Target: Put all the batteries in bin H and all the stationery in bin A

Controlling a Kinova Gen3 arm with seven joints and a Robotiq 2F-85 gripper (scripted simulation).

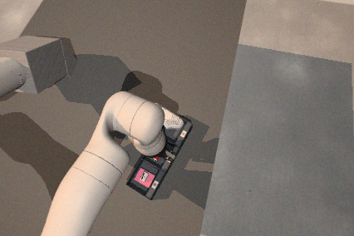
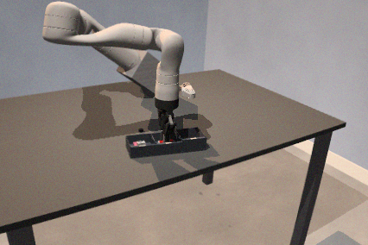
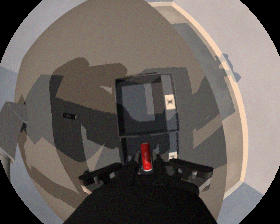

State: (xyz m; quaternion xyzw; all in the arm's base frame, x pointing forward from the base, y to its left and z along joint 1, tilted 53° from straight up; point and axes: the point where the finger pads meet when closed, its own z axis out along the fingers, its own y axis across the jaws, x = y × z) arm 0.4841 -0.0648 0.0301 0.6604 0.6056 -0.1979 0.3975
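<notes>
Right now my hand is 10 mm short of the three joined bins and 10 mm above it. Also, from my hand: small white thing (20 mm behind, 80 mm to the right, 10 mm below); then flat pink piece (20 mm behind, 80 mm to the right, 30 mm below); then red battery (20 mm below).
</notes>
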